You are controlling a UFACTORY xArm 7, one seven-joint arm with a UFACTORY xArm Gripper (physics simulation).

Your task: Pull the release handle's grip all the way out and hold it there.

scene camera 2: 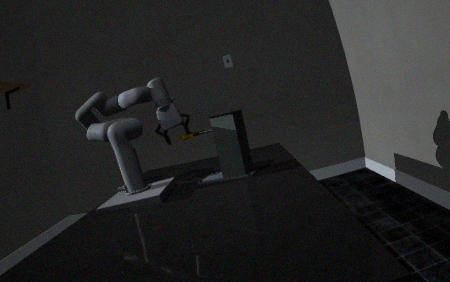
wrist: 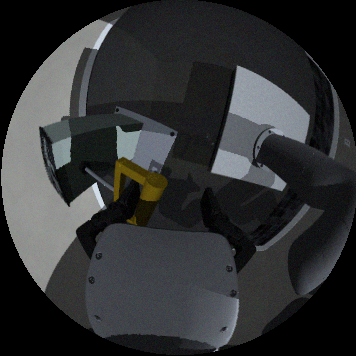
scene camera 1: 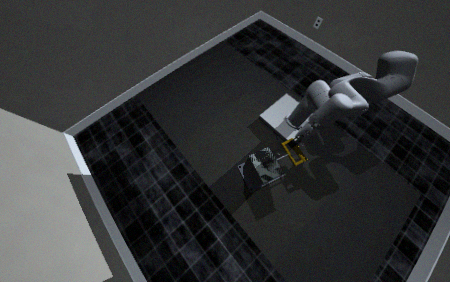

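Note:
The yellow release handle (scene camera 1: 299, 162) (scene camera 2: 187, 136) (wrist: 150, 200) is an open frame with a thick round grip bar. A thin metal rod (scene camera 2: 205, 132) (wrist: 99, 179) joins it to the side of a tall grey-green box (scene camera 1: 264, 168) (scene camera 2: 227, 145) (wrist: 95, 142), and a length of rod shows between them. My gripper (scene camera 2: 178, 137) (wrist: 170, 191) is open at the handle, with nothing clamped. In the wrist view one dark finger reaches into the handle's frame, behind the grip bar on the rod side; the other stands apart on the far side. Whether a finger touches the bar is unclear.
The box stands on a thin light base plate (wrist: 156, 145) on the dark table (scene camera 2: 225, 225). The arm's white mounting block (scene camera 1: 278, 114) (scene camera 2: 112, 201) (wrist: 270, 92) lies across from the box. The arm's links reach above the block. The lighting is dim.

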